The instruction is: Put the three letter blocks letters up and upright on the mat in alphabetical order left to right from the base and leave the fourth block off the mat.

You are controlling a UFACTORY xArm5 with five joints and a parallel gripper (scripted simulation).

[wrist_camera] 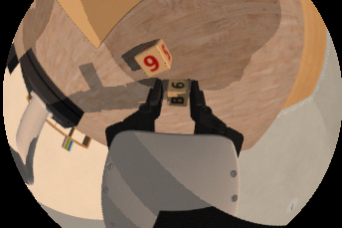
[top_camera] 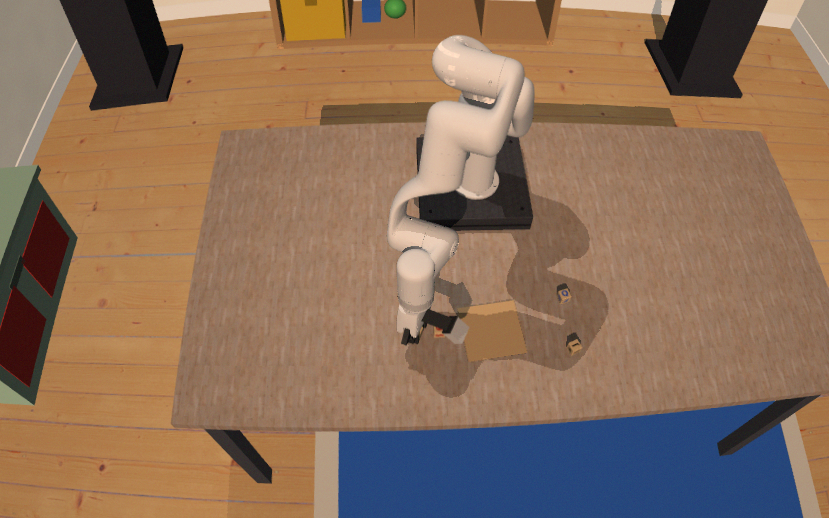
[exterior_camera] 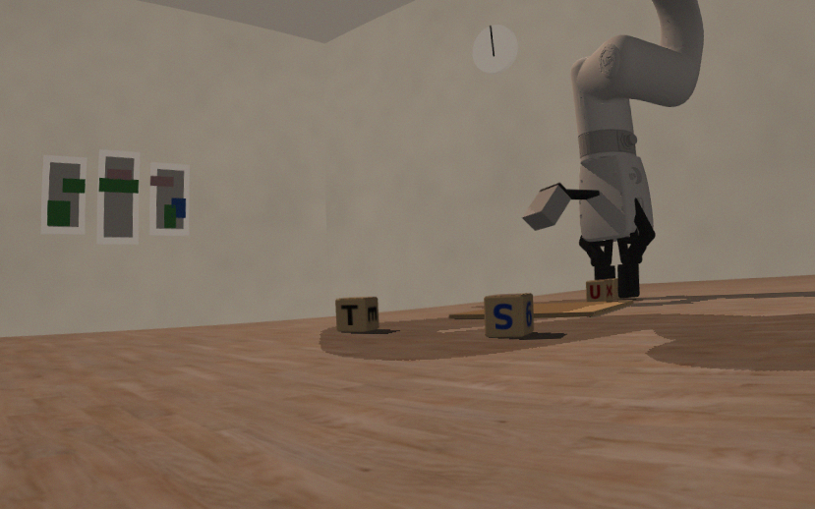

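My hand is 50 mm to the right of the letter block and 10 mm above it. Round my hand: tan mat: 180 mm to the left, 20 mm below, 10 mm ahead.
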